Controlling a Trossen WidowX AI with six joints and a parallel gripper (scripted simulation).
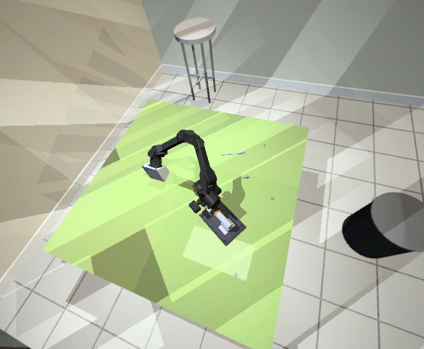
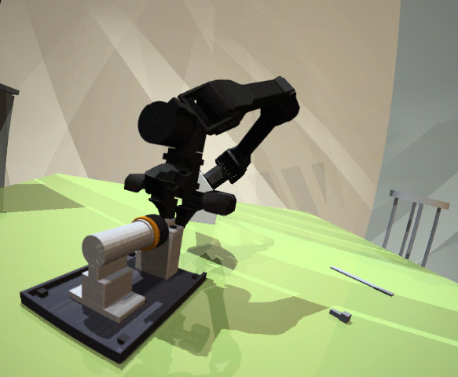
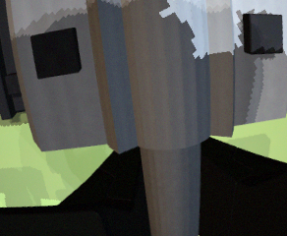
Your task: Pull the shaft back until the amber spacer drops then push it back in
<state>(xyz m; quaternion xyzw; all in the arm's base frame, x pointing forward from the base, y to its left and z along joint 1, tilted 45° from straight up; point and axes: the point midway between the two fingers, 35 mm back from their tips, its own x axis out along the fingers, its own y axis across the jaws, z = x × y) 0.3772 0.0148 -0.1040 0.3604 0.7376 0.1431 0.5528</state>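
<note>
Now: the grey shaft 4 cm ahead of my gripper tip, 2 cm to the right of it and 3 cm above it. The rest, counted from my gripper tip: black spacer (8 cm ahead, 3 cm to the right, 3 cm above); then amber spacer (8 cm ahead, 3 cm to the right, 3 cm above).
</note>
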